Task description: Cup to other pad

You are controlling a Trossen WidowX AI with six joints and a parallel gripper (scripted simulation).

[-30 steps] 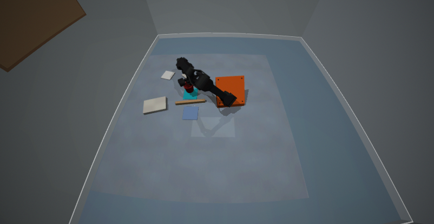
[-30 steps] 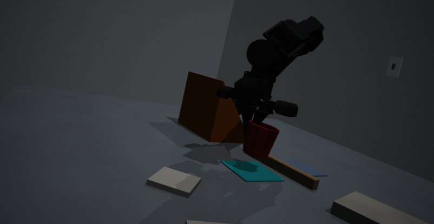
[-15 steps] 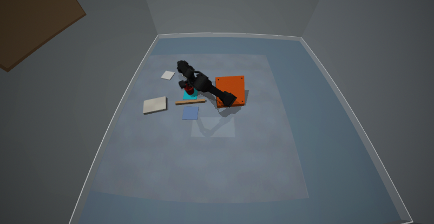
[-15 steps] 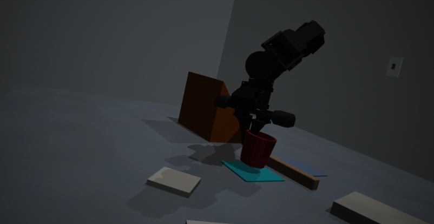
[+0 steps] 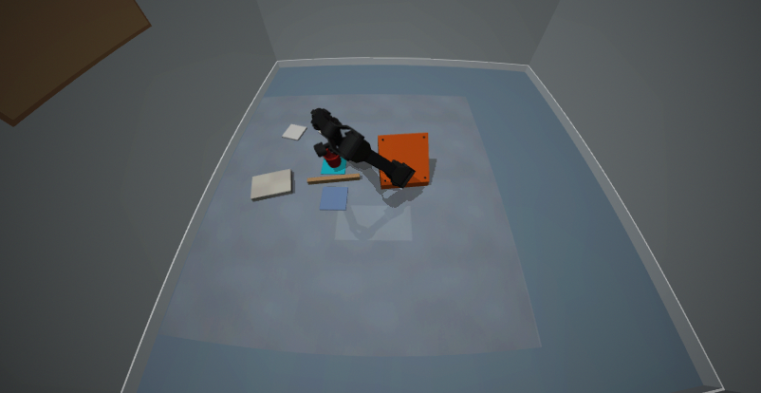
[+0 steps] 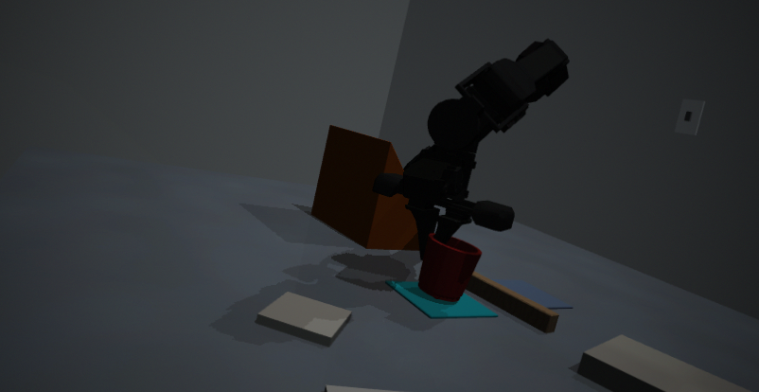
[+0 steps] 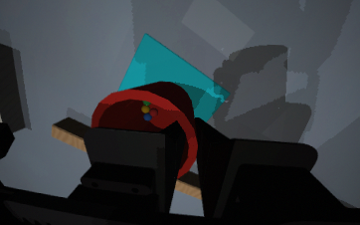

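The red cup lies 2 cm to the left of my gripper tip and 2 cm ahead of it. The rest, counted from my gripper tip: pale blue pad (20 cm to the left, 5 cm below, 2 cm behind); teal pad (5 cm below, 3 cm ahead, 2 cm to the left); wooden bar (11 cm to the left, 4 cm below).
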